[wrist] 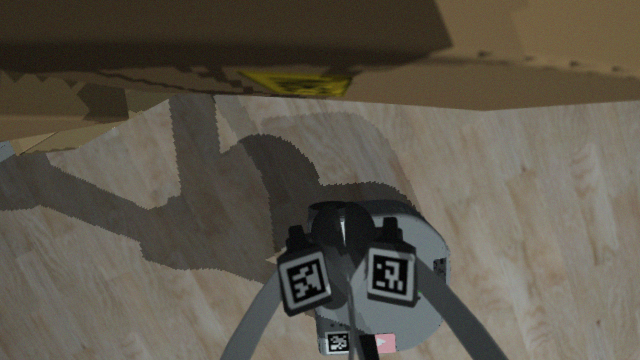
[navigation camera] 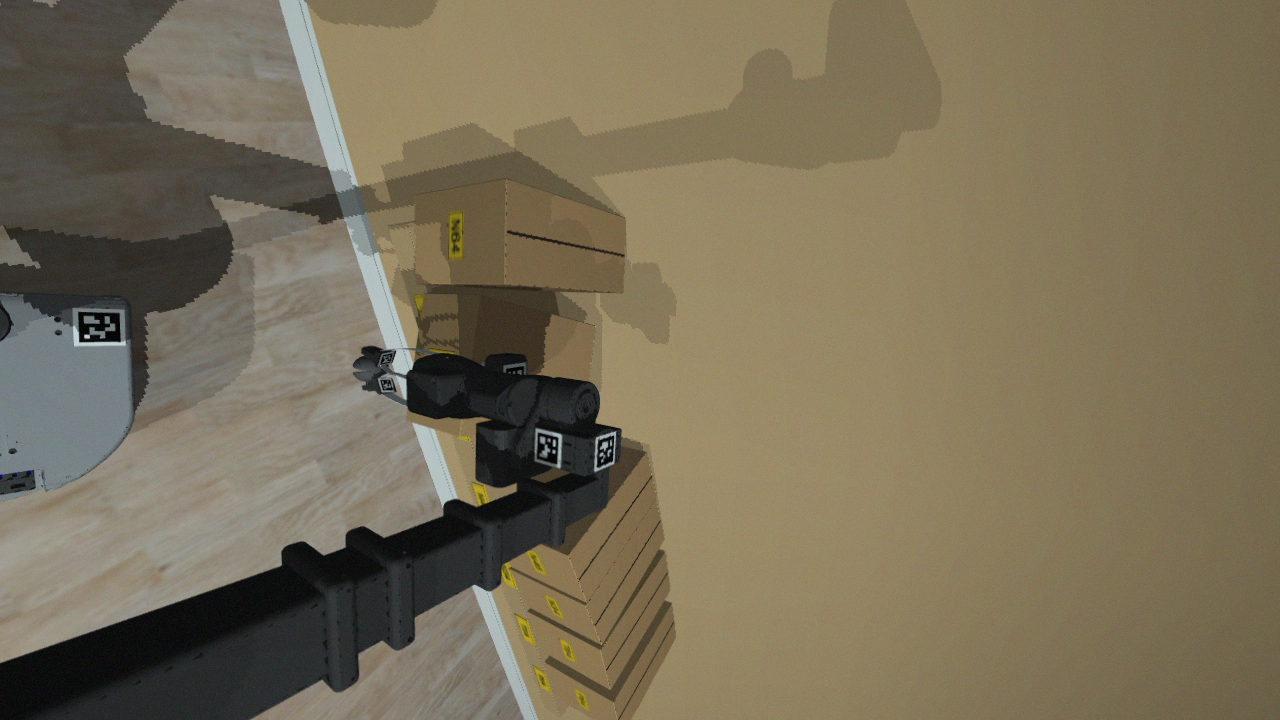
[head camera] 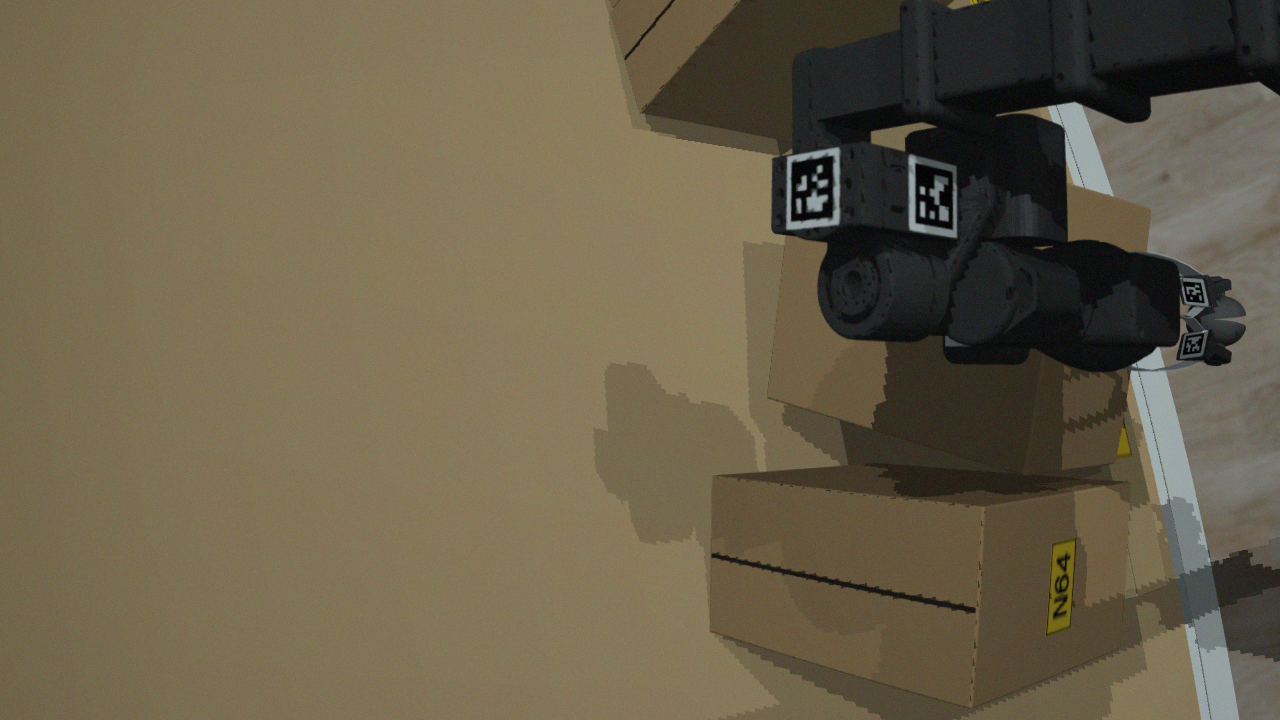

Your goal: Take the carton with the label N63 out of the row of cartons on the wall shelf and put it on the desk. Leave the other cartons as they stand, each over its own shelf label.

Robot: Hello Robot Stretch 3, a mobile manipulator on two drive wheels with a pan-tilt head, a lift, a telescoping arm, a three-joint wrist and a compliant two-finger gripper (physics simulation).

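Frame: origin at the robot's base, x left, y ahead, z down, level; centimetres.
Seen in the pictures: gripper, between the fingertips: point(wrist: 342, 229) point(navigation camera: 363, 367) point(head camera: 1226, 322).
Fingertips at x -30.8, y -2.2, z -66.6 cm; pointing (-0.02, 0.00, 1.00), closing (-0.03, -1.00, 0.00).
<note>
Pixels of each thing's top centre, then the offset from my fingertips to it.
- N63 carton, centre of its top: point(head camera: 898, 303) point(navigation camera: 538, 372) dy -0.7, dx -19.4, dz -11.9 cm
- N64 carton, centre of its top: point(head camera: 826, 580) point(navigation camera: 575, 245) dy +17.6, dx -19.1, dz -17.9 cm
The N63 carton point(head camera: 832, 367) point(navigation camera: 572, 349) point(wrist: 425, 85) stands slightly turned, its front sticking out over the white shelf edge point(head camera: 1172, 456) point(navigation camera: 324, 116). My wrist and arm hide much of it in the head view, including its label; a yellow label shows at a steep angle in the wrist view. My gripper point(head camera: 1239, 319) point(navigation camera: 359, 368) point(wrist: 342, 229) is shut with its fingertips together, empty, above and in front of the carton's front side, out over the floor. The N64 carton point(head camera: 850, 546) point(navigation camera: 563, 259) stands close beside it. The desk does not show.
More labelled cartons point(navigation camera: 626, 537) stand in the row on the other side, beneath my telescoping arm point(navigation camera: 411, 555); part of one carton point(head camera: 698, 89) shows in the head view. The robot base point(navigation camera: 71, 394) point(wrist: 400, 320) stands on the wood floor.
</note>
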